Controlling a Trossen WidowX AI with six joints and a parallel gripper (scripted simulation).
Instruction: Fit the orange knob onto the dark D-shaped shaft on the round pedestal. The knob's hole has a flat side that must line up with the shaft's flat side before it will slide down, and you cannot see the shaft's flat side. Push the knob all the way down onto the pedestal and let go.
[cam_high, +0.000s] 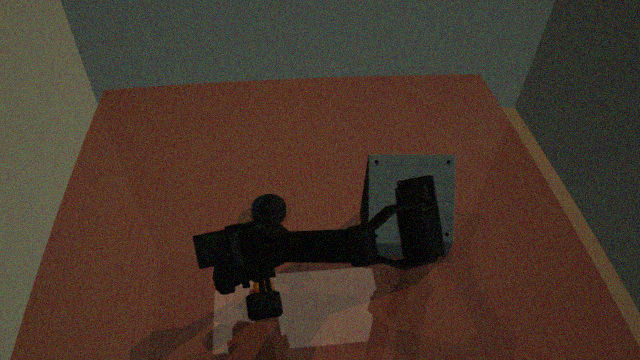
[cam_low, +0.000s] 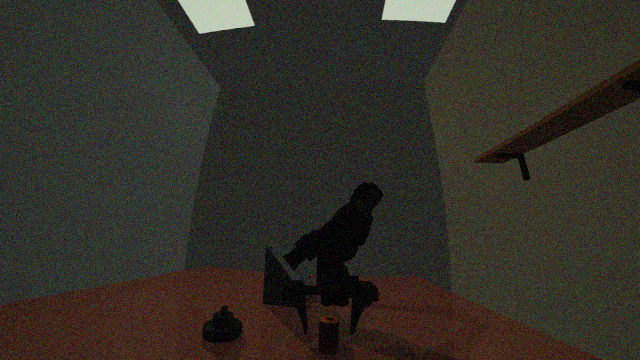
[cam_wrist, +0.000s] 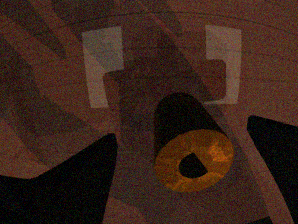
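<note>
The orange knob is right at my gripper tip. Round my gripper tip: pedestal (1 cm behind, 24 cm to the right).
</note>
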